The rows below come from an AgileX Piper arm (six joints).
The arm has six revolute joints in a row. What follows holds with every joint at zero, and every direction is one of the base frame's.
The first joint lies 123 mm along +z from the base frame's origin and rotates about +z.
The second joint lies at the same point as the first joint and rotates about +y.
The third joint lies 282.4 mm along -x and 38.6 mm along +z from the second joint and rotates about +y.
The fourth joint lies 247.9 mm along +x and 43.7 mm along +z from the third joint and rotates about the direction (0.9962, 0, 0.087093).
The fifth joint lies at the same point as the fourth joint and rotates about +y.
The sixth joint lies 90.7 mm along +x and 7.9 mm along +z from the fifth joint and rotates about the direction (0.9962, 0, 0.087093).
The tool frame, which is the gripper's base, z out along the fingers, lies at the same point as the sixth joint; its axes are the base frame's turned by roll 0, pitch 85 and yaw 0 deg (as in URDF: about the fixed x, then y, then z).
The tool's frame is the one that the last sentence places.
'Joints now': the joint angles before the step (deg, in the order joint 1, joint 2, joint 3, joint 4, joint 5, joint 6). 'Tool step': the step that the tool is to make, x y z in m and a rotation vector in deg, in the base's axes. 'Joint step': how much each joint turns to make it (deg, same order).
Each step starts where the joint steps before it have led.
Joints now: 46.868 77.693 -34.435 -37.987 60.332 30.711
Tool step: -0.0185 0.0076 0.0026 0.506 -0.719 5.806
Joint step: 6.190 -2.983 1.900 -0.058 0.456 0.233
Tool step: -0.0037 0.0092 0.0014 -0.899 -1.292 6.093
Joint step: 3.438 0.006 -0.012 -2.348 -0.740 -1.034
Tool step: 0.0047 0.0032 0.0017 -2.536 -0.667 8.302
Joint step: 0.008 -0.008 0.009 -3.436 -2.345 -6.068
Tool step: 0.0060 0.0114 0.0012 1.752 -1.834 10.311
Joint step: -0.024 0.009 -0.057 -3.964 -7.354 -4.648
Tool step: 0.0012 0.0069 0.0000 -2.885 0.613 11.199
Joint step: 0.016 -0.010 -0.008 -0.845 -4.334 -10.148
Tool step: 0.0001 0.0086 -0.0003 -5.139 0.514 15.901
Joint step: -0.019 0.003 0.007 -0.007 -5.461 -15.819
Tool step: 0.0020 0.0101 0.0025 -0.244 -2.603 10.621
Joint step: 0.019 0.015 -0.013 -3.614 -6.235 -5.824
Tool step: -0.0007 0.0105 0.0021 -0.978 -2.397 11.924
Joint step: 0.007 -0.020 0.006 -1.930 -6.690 -8.495
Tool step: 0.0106 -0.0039 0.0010 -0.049 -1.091 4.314
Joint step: -4.473 0.003 0.007 1.189 -5.567 -7.953
